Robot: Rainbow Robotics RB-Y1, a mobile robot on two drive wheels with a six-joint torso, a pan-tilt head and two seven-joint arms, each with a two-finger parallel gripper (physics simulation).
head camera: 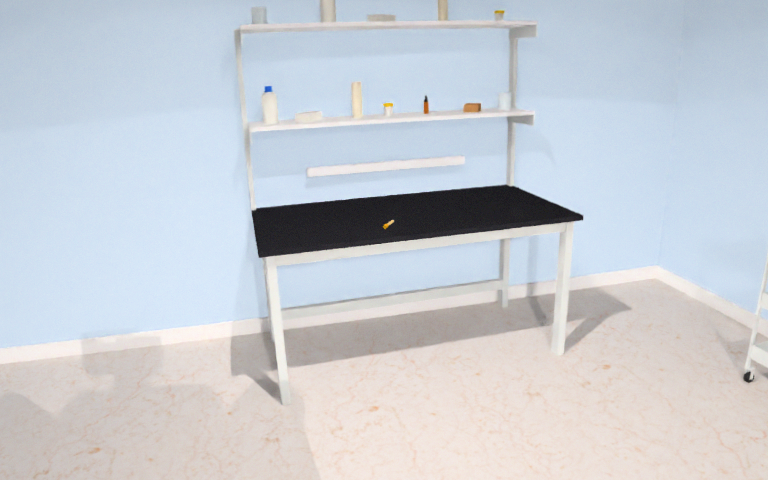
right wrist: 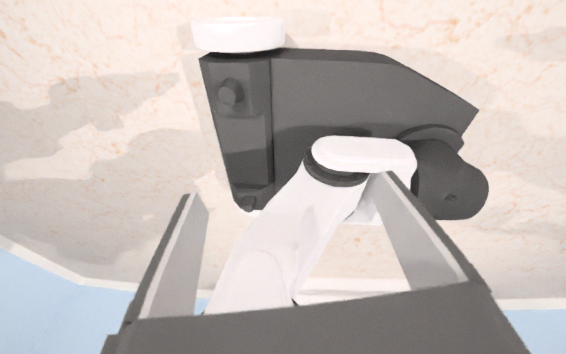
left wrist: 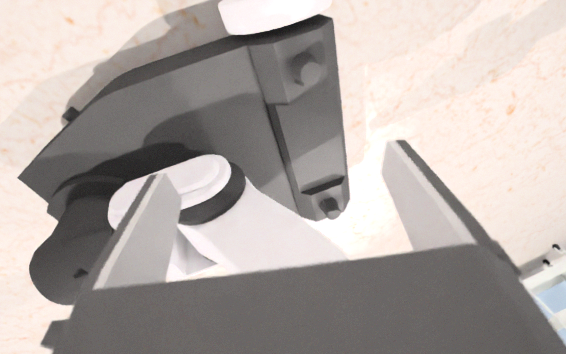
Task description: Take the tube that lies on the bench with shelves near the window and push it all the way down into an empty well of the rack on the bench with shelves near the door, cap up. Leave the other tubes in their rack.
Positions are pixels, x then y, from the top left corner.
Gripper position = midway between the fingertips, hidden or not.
Scene:
My left gripper shows in the left wrist view (276,172); in the head camera view it is out of frame. My right gripper shows in the right wrist view (288,193); in the head camera view it is out of frame, in the left wrist view it is out of frame.

